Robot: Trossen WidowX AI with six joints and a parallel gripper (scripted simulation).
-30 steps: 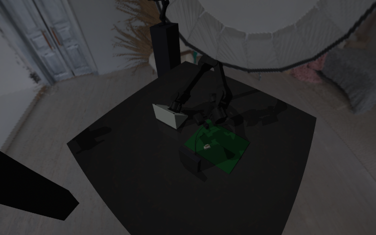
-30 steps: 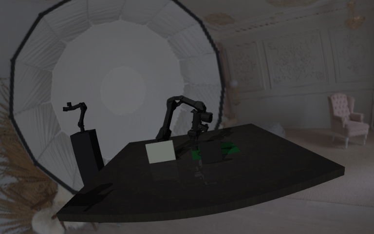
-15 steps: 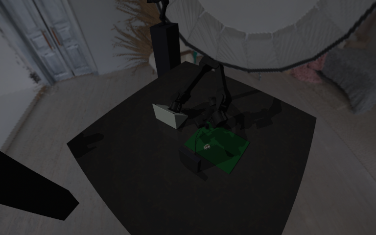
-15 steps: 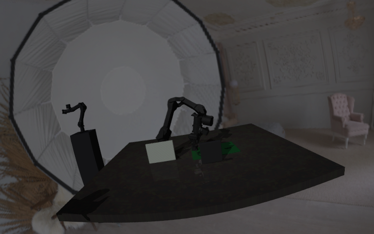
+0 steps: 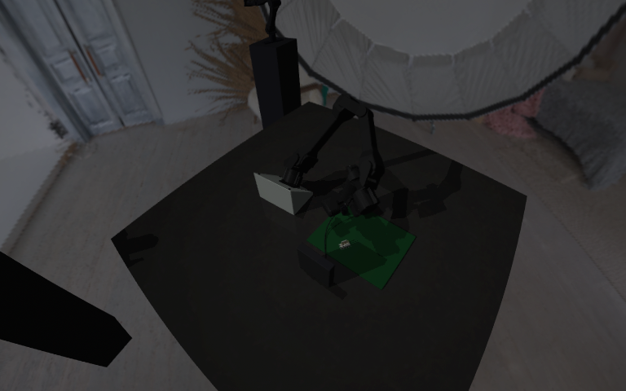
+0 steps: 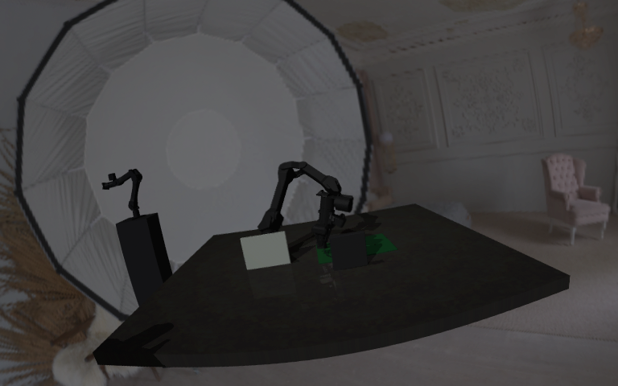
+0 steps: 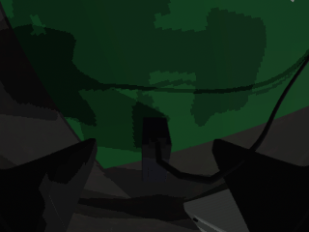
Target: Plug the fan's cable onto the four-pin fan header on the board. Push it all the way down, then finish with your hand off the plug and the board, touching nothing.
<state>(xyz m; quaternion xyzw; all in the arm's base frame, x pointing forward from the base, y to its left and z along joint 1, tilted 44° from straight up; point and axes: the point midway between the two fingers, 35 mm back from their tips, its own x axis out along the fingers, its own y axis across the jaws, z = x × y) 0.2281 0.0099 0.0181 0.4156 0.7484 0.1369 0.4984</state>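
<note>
The black plug is 10 mm to the left of my gripper tip and 10 mm behind it. From my gripper tip the other things lie so: fan box 260 mm to the right, 40 mm ahead, 30 mm above; green board 110 mm ahead, 70 mm to the right, 40 mm below.
</note>
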